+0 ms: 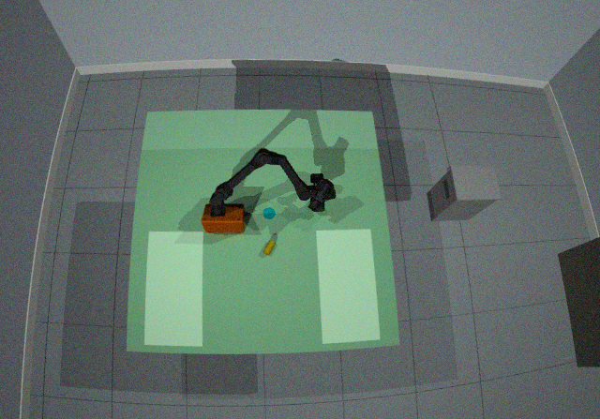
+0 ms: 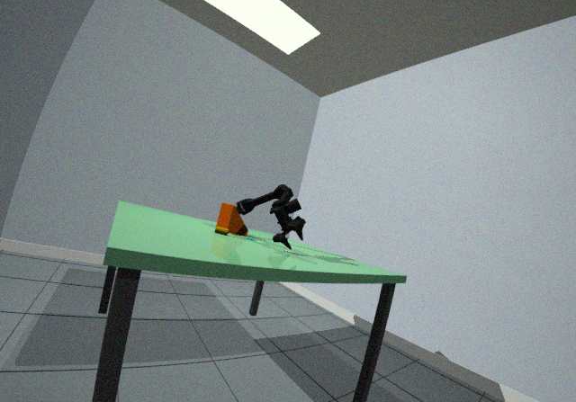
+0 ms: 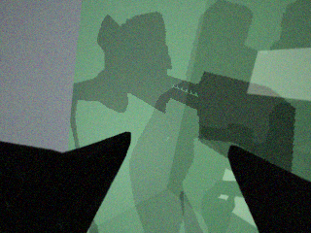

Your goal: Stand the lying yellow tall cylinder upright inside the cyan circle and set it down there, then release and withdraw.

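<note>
Right now the yellow cylinder is 28 cm to the right of my gripper tip, 28 cm behind it and 2 cm below it. Also, from my gripper tip: cyan circle: 26 cm behind, 10 cm to the right, 4 cm below.
</note>
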